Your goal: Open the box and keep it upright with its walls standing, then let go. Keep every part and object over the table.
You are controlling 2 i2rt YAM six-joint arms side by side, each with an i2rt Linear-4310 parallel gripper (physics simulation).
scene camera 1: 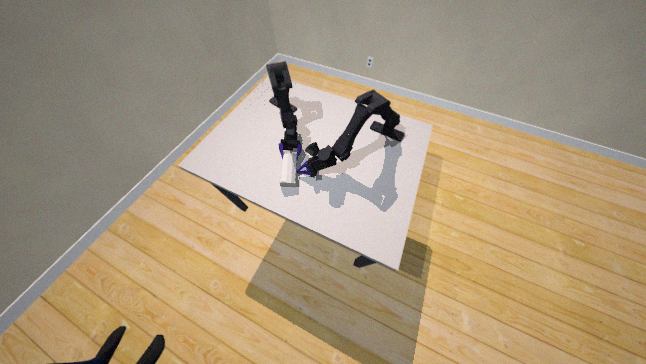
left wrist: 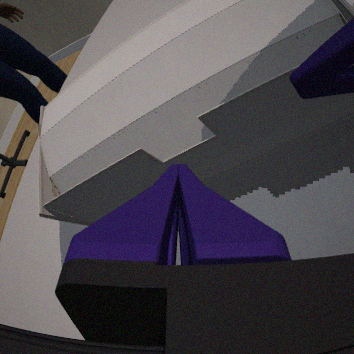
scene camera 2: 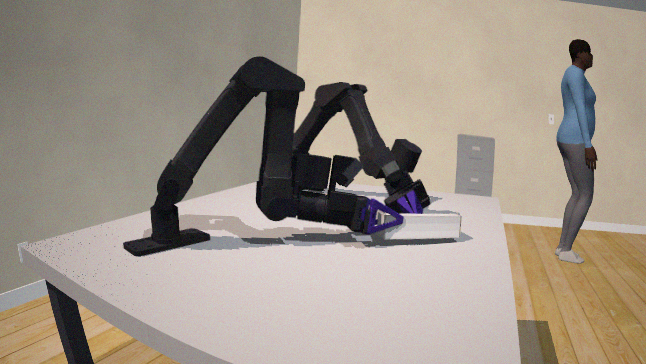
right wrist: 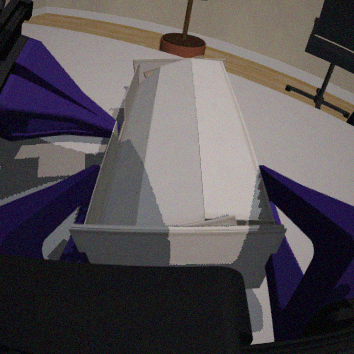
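Where they show: left gripper, fingertip midpoint: (scene camera 1: 297,171) (left wrist: 177,175) (right wrist: 116,130); right gripper, fingertip midpoint: (scene camera 1: 289,159) (left wrist: 257,27) (scene camera 2: 398,218) (right wrist: 177,176); left arm's base, origin of the base link: (scene camera 1: 386,131); right arm's base, origin of the base link: (scene camera 2: 167,243).
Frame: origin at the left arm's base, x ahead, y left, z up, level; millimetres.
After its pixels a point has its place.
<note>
A long, narrow white box (scene camera 1: 288,169) @[x 553, y -317, z 54 mm] (scene camera 2: 435,226) @[x 582, y -342, z 37 mm] (left wrist: 130,100) @[x 551, y -310, z 50 mm] (right wrist: 175,125) @[x 524, y -332, z 53 mm] lies lengthwise at the table (scene camera 1: 360,225) @[x 602, y 112, z 0 mm] (scene camera 2: 350,290) @[x 529, y -638, z 0 mm]. Its thin side and end walls stand around pale creased panels that slope inside and cover its interior. The near side wall has a notched edge in the left wrist view. My right gripper (scene camera 1: 290,156) @[x 499, y -351, z 47 mm] (scene camera 2: 400,219) @[x 499, y -351, z 47 mm] (right wrist: 177,176) @[x 499, y -351, z 47 mm] is shut on the box's near end, one finger outside each long side. My left gripper (scene camera 1: 299,171) @[x 530, y -286, z 25 mm] (scene camera 2: 416,212) @[x 530, y -286, z 25 mm] (left wrist: 177,175) @[x 530, y -286, z 25 mm] (right wrist: 116,130) @[x 530, y -286, z 25 mm] is shut and empty, its tips close against the notched side wall. Whether they touch is unclear.
Both arm bases stand on the table. The left arm (scene camera 1: 350,135) @[x 341, y -107, z 220 mm] reaches in close beside the right arm (scene camera 1: 288,122) @[x 376, y -426, z 162 mm]. Beyond the table are a person (scene camera 2: 577,110), a grey cabinet (scene camera 2: 475,166), a potted plant (right wrist: 183,46) and a dark chair (right wrist: 327,85).
</note>
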